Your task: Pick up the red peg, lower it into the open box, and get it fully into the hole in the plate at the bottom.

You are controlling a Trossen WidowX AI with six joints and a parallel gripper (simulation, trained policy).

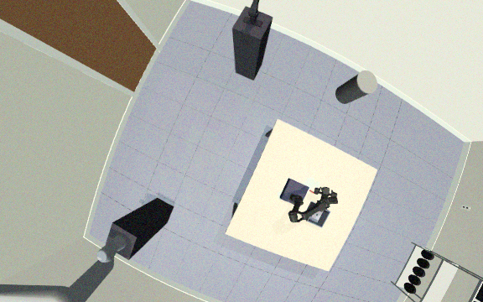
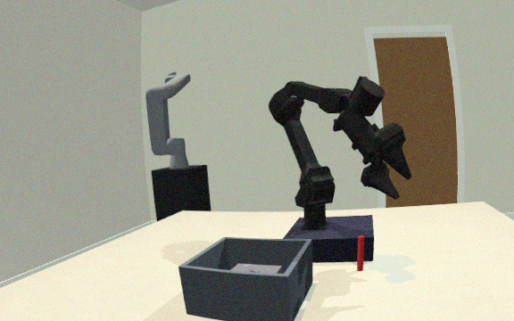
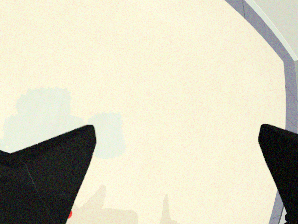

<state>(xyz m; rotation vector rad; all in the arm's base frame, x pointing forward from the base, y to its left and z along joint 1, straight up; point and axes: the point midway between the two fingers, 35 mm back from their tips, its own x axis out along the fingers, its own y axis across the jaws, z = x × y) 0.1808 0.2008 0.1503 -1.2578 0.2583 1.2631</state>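
Right now the red peg is 14 cm below my gripper tip, 9 cm to the right of it and 3 cm behind it. From my gripper tip the other things lie so: plate: 28 cm to the right, 14 cm below, 13 cm ahead; box: 28 cm to the right, 16 cm below, 13 cm ahead.
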